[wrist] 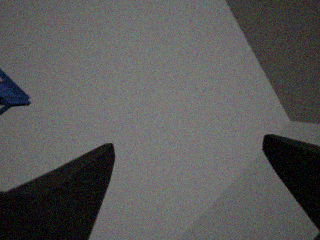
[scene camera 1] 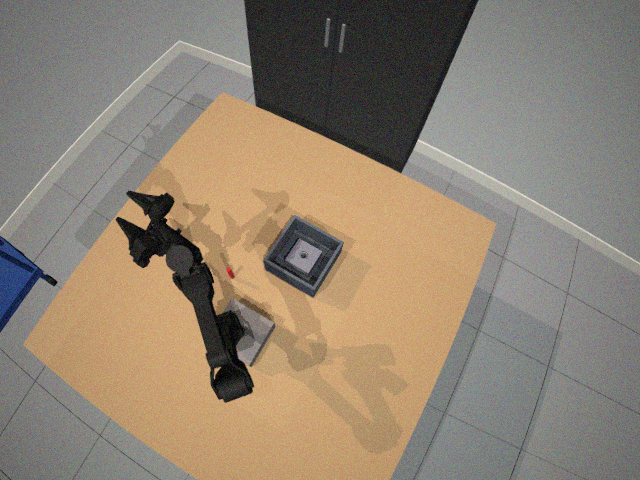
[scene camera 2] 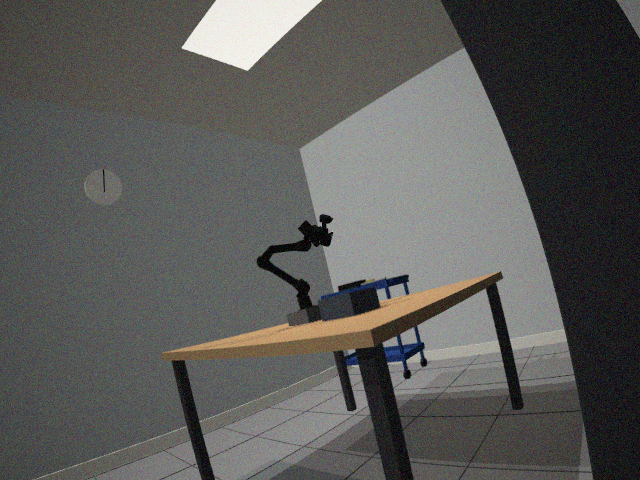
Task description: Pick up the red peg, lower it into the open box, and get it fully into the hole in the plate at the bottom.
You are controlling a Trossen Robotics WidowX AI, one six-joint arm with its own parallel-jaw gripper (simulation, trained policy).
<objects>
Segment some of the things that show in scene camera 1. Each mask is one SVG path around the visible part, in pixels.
My gripper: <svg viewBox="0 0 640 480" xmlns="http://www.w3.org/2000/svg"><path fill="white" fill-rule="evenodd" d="M128 191L126 193L127 196L143 208L145 217L148 214L151 221L146 230L120 217L116 218L116 223L120 225L120 228L128 237L128 249L131 251L129 255L133 257L133 262L145 268L150 263L149 259L152 258L152 255L156 254L159 257L163 257L170 248L176 246L183 237L180 234L182 230L180 228L172 229L166 224L167 219L164 218L175 203L173 196L167 193L155 196Z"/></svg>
A light grey plate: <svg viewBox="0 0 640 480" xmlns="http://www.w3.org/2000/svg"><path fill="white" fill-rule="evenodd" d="M299 238L286 257L285 265L308 278L320 260L322 251Z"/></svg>
</objects>
